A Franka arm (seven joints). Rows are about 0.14 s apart.
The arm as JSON. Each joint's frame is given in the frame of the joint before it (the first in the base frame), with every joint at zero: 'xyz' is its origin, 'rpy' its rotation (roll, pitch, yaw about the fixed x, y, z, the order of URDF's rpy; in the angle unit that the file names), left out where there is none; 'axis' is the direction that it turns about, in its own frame. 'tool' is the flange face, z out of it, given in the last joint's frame.
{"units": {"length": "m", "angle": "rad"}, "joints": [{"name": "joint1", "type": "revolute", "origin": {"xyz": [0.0, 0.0, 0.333]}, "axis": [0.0, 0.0, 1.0]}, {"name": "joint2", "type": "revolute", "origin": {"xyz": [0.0, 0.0, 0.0], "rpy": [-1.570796, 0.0, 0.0]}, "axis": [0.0, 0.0, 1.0]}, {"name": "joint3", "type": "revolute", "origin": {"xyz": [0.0, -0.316, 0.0], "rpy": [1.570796, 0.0, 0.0]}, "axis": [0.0, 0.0, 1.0]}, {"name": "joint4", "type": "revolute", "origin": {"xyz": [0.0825, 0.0, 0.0], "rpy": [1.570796, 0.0, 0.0]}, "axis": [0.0, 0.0, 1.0]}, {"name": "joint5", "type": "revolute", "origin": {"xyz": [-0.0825, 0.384, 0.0], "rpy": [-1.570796, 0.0, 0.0]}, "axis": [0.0, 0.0, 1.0]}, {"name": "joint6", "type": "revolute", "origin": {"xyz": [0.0, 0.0, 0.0], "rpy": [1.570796, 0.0, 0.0]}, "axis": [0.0, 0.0, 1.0]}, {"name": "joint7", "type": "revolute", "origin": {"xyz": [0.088, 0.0, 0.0], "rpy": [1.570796, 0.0, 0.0]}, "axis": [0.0, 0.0, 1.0]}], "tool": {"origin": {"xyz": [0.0, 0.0, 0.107]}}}
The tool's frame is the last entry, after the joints.
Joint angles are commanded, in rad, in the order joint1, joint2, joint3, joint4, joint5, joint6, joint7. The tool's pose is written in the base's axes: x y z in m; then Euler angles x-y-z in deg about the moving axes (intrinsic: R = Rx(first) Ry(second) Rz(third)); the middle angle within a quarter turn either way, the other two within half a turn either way. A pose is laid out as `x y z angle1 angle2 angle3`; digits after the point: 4 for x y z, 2 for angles.
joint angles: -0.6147 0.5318 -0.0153 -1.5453 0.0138 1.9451 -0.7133
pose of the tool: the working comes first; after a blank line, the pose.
Where each joint sits with the arm in this pose, in the base's axes (m; each line is computed from the numbers above, not from the rounded line before):
joint1: 0.0000 0.0000 0.3330
joint2: 0.0000 0.0000 0.3330
joint3: 0.1309 -0.0924 0.6054
joint4: 0.1883 -0.1344 0.5635
joint5: 0.4919 -0.3559 0.4495
joint6: 0.4919 -0.3559 0.4495
joint7: 0.5622 -0.4076 0.4379
the tool: 0.5511 -0.3989 0.3318

0.5511 -0.3989 0.3318 -175.30 -5.94 -4.28
